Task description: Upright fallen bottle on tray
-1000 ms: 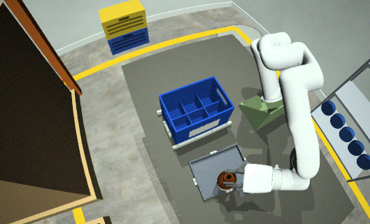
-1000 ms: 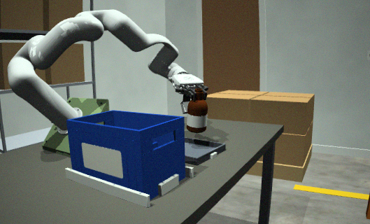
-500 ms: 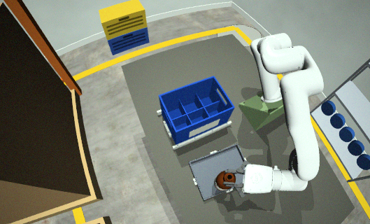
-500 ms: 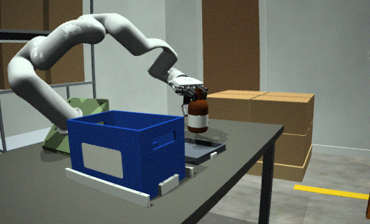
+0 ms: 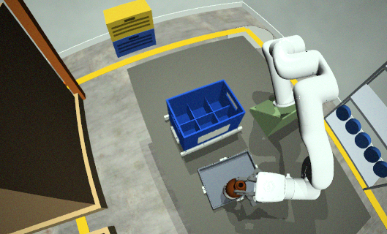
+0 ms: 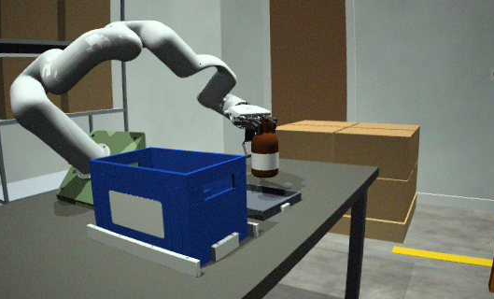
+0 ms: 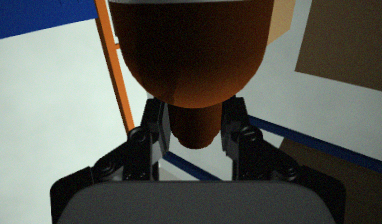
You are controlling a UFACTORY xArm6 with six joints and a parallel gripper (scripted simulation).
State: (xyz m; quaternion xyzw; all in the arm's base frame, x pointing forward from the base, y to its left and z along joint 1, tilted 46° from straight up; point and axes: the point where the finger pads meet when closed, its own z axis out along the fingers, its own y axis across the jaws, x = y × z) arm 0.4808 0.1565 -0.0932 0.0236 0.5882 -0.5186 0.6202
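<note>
Now: the brown bottle 60 mm below my hand. The rest, counted from my hand: grey tray 40 mm behind, 40 mm to the right, 190 mm below; blue crate 90 mm behind, 330 mm to the right, 120 mm below.
</note>
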